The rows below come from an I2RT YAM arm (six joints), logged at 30 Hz.
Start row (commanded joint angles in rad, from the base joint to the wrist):
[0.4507, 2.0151, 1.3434, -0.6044, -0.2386, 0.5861]
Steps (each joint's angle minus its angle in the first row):
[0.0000, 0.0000, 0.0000, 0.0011, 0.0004, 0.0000]
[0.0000, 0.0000, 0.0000, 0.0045, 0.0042, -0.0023]
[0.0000, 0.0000, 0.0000, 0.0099, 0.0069, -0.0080]
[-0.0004, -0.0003, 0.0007, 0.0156, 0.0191, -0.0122]
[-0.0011, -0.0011, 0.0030, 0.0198, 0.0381, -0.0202]
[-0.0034, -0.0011, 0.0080, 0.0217, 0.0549, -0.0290]
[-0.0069, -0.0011, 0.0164, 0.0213, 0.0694, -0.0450]
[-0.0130, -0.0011, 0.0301, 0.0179, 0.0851, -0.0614]
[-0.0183, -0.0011, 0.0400, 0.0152, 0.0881, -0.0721]
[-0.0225, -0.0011, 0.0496, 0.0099, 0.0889, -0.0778]
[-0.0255, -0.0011, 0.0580, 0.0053, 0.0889, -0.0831]
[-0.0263, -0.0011, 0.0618, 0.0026, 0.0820, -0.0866]
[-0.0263, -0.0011, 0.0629, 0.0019, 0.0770, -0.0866]
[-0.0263, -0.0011, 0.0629, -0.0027, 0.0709, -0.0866]
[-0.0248, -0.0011, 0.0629, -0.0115, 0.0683, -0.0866]
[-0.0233, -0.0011, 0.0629, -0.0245, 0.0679, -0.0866]
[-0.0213, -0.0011, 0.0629, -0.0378, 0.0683, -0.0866]
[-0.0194, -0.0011, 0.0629, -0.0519, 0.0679, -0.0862]
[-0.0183, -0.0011, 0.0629, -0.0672, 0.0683, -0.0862]
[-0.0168, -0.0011, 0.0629, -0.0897, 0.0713, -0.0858]
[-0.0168, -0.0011, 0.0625, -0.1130, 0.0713, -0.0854]
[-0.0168, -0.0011, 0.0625, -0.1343, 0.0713, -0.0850]
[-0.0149, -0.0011, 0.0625, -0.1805, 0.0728, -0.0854]
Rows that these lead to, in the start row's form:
[0.4507, 2.0151, 1.3434, -0.6033, -0.2382, 0.5861]
[0.4507, 2.0151, 1.3434, -0.5999, -0.2344, 0.5838]
[0.4507, 2.0151, 1.3434, -0.5945, -0.2317, 0.5781]
[0.4503, 2.0148, 1.3441, -0.5888, -0.2195, 0.5739]
[0.4496, 2.0140, 1.3464, -0.5846, -0.2005, 0.5659]
[0.4473, 2.0140, 1.3514, -0.5827, -0.1837, 0.5571]
[0.4438, 2.0140, 1.3598, -0.5831, -0.1692, 0.5411]
[0.4377, 2.0140, 1.3735, -0.5865, -0.1535, 0.5247]
[0.4324, 2.0140, 1.3834, -0.5892, -0.1505, 0.5140]
[0.4282, 2.0140, 1.3930, -0.5945, -0.1497, 0.5083]
[0.4252, 2.0140, 1.4014, -0.5991, -0.1497, 0.5030]
[0.4244, 2.0140, 1.4052, -0.6018, -0.1566, 0.4995]
[0.4244, 2.0140, 1.4063, -0.6025, -0.1616, 0.4995]
[0.4244, 2.0140, 1.4063, -0.6071, -0.1677, 0.4995]
[0.4259, 2.0140, 1.4063, -0.6159, -0.1703, 0.4995]
[0.4274, 2.0140, 1.4063, -0.6289, -0.1707, 0.4995]
[0.4294, 2.0140, 1.4063, -0.6422, -0.1703, 0.4995]
[0.4313, 2.0140, 1.4063, -0.6563, -0.1707, 0.4999]
[0.4324, 2.0140, 1.4063, -0.6716, -0.1703, 0.4999]
[0.4339, 2.0140, 1.4063, -0.6941, -0.1673, 0.5003]
[0.4339, 2.0140, 1.4059, -0.7174, -0.1673, 0.5007]
[0.4339, 2.0140, 1.4059, -0.7387, -0.1673, 0.5011]
[0.4358, 2.0140, 1.4059, -0.7849, -0.1658, 0.5007]

